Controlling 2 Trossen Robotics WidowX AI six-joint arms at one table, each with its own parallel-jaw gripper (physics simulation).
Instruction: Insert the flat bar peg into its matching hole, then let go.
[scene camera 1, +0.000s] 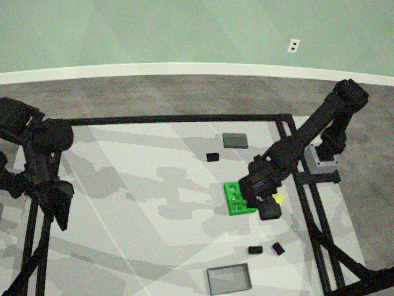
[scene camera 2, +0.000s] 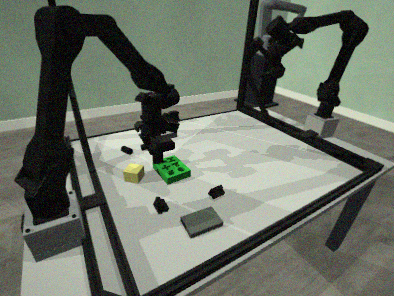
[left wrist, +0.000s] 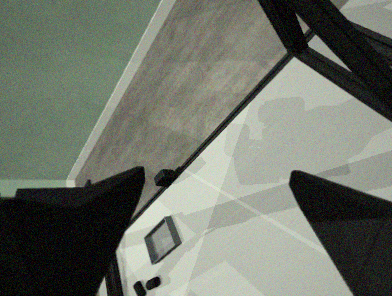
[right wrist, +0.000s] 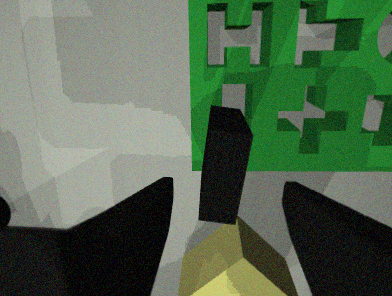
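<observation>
The green board (scene camera 1: 228, 200) (scene camera 2: 178, 177) (right wrist: 280, 160) with shaped holes lies flat below the right gripper. The black flat bar peg (right wrist: 225, 170) shows in the right wrist view, one end overlapping the board's narrow slot. That end hides part of the slot, and I cannot tell how deep the peg sits. My right gripper (right wrist: 227, 189) is partly open; its fingers stand on either side of the peg with a gap at each side. The arm hides the peg in scene camera 1. My left gripper (left wrist: 216, 175) is open and empty, far from the board.
A yellow cube (scene camera 1: 279, 198) (scene camera 2: 133, 173) (right wrist: 215, 245) sits beside the board. A grey flat block (scene camera 1: 235, 140) (scene camera 2: 201, 222), a grey tray (scene camera 1: 208, 285) and several small black pieces (scene camera 1: 212, 157) (scene camera 1: 255, 249) (scene camera 1: 278, 248) lie around it. A black frame rail (scene camera 1: 170, 119) edges the table.
</observation>
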